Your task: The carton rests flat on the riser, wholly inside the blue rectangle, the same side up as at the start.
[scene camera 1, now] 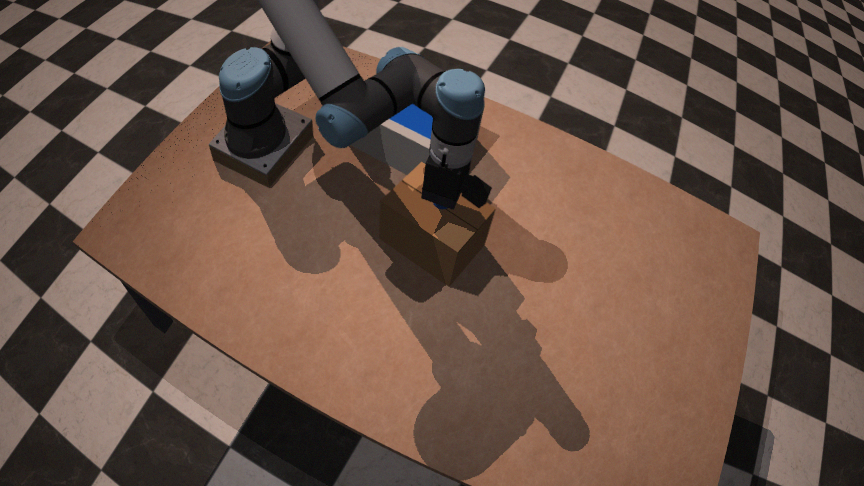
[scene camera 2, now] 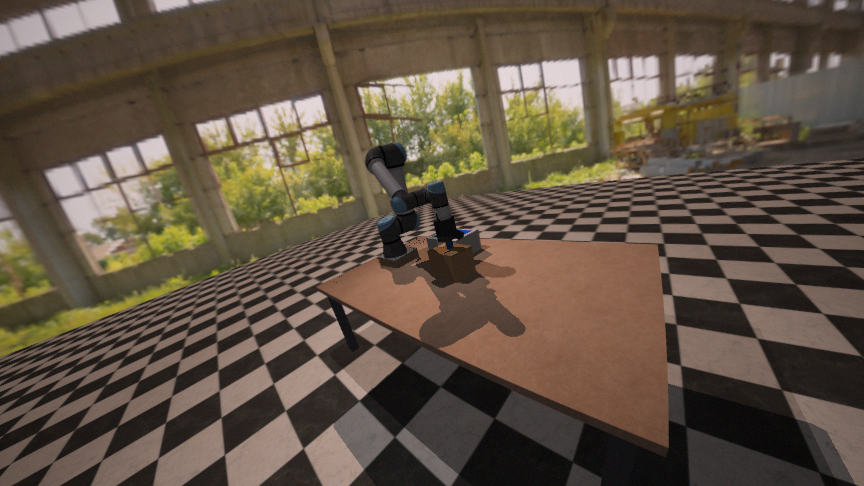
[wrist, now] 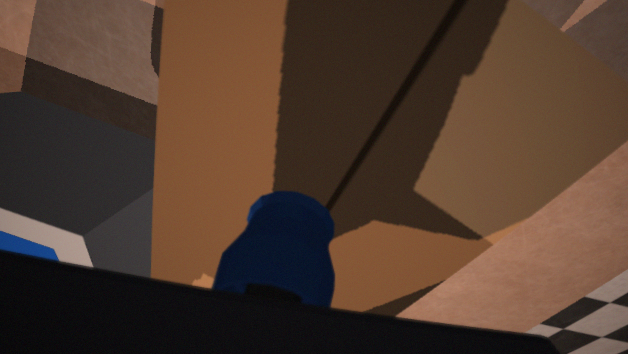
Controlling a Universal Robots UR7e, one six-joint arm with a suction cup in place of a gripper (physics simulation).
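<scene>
The brown carton sits in front of the grey riser, at or just above the table top; I cannot tell which. Its taped seam faces up. The blue suction cup presses on the carton's top face next to the seam and holds it. The blue rectangle on top of the riser is partly hidden by the arm. No part of the carton lies on it.
The robot's base is bolted to the brown table left of the riser. The elbow and wrist joints hang over the riser. A checkered floor surrounds the table.
</scene>
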